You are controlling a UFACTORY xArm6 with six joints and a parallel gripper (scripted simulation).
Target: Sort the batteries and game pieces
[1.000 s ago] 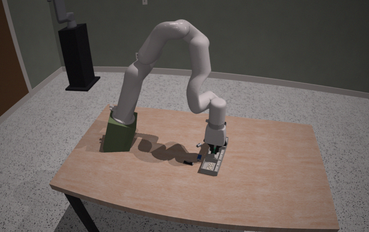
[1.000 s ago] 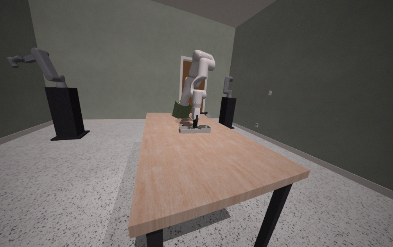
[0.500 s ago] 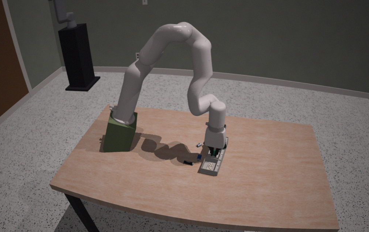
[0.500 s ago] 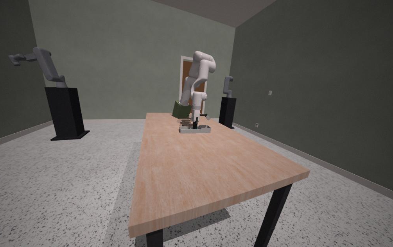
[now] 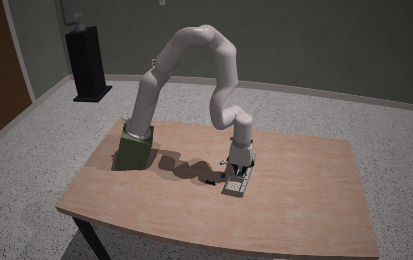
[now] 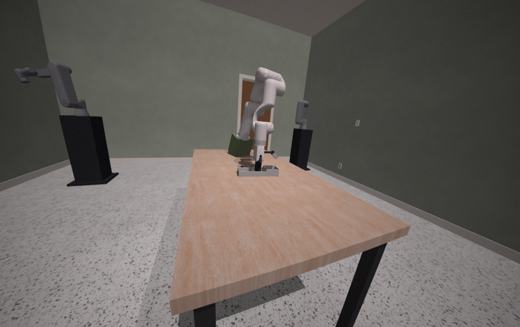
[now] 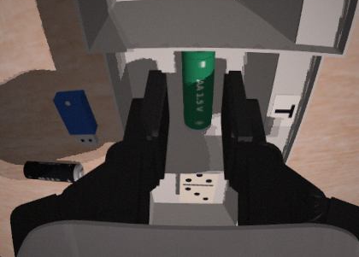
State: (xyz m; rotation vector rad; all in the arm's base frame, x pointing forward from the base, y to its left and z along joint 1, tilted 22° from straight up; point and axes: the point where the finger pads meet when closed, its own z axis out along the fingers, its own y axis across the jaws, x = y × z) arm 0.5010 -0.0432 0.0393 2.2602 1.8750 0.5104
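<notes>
Right now my hand is 20 mm above the bin and 10 mm short of it. The rest, counted from my hand: green battery 20 mm below; blue item 70 mm behind, 30 mm below, 20 mm to the right; white domino 80 mm to the right, 30 mm below, 10 mm behind.
</notes>
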